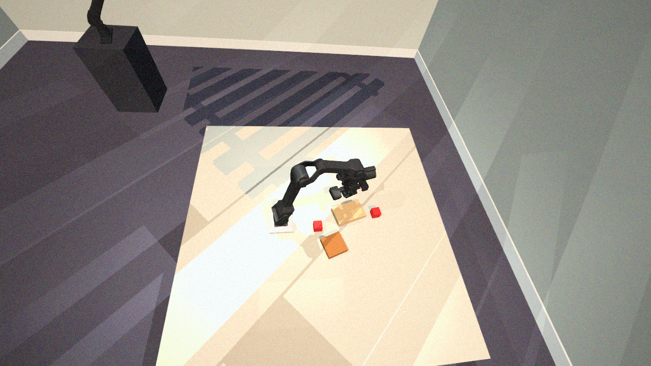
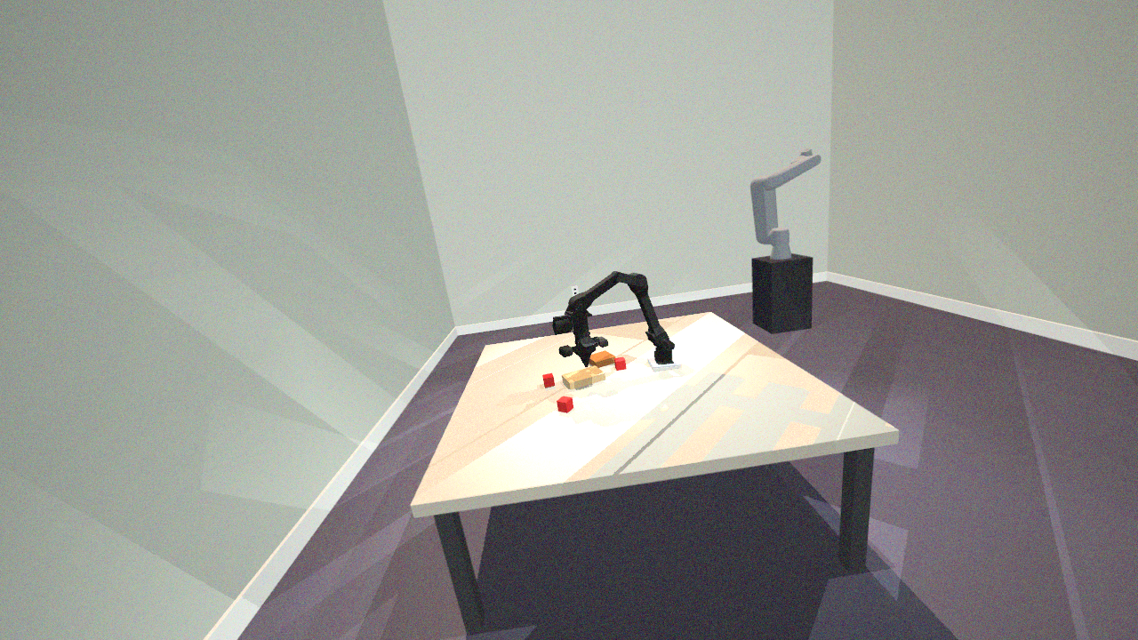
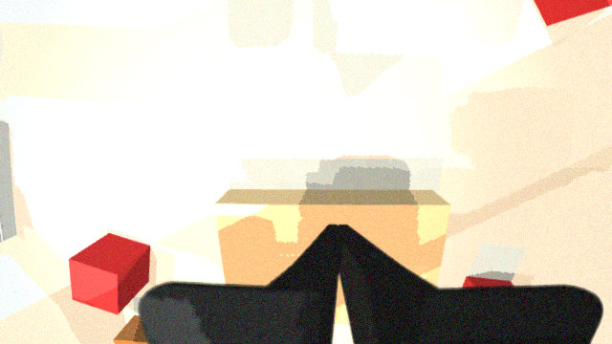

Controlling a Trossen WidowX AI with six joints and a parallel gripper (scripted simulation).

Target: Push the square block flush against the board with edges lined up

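My gripper tip is 220 mm to the left of the square block, 70 mm past it and 60 mm above it. Also, from my gripper tip: tan board: 60 mm below, 50 mm to the right, 20 mm ahead.
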